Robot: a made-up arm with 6 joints.
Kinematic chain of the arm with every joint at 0, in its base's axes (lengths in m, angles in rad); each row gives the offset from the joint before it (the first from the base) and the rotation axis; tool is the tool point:
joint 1: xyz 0 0 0.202 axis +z
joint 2: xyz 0 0.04 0 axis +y
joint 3: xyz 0 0 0.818 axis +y
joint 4: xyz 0 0 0.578 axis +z
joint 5: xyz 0 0 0 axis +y
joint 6: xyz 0 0 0.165 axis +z
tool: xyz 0 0 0
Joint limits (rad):
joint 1: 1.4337..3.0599
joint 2: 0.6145..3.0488
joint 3: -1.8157..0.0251
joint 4: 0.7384..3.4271
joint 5: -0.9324..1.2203
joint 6: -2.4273..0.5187
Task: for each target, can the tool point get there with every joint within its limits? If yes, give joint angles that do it. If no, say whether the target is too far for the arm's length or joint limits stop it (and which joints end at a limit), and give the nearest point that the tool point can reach.
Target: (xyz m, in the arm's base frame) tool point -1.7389 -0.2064 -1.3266
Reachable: no: too far | nearest point -1.1628 0.0017 -0.8304 | short by 0.788 m
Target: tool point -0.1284 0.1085 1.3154
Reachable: yes | joints 2.8477 0.8113 -1.4782 1.5286 -0.7039 -1.7486
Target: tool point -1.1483 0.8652 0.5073
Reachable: yes | joints 2.4798 1.6541 -0.7338 2.9327 -0.5174 -1.3355
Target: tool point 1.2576 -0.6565 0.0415
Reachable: no: joint limits stop it (at a limit: joint 1, joint 2, joint 3) | nearest point 0.1800 -0.1048 0.9782 | short by 1.531 m
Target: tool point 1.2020 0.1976 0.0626
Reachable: no: joint limits stop it (at a limit: joint 1, joint 3, joint 5) | nearest point 0.1956 0.8067 -0.1178 | short by 1.190 m
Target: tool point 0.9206 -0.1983 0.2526
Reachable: no: joint limits stop it (at a limit: joint 1, joint 2, joint 3) | nearest point 0.1816 -0.0664 0.9655 | short by 1.035 m
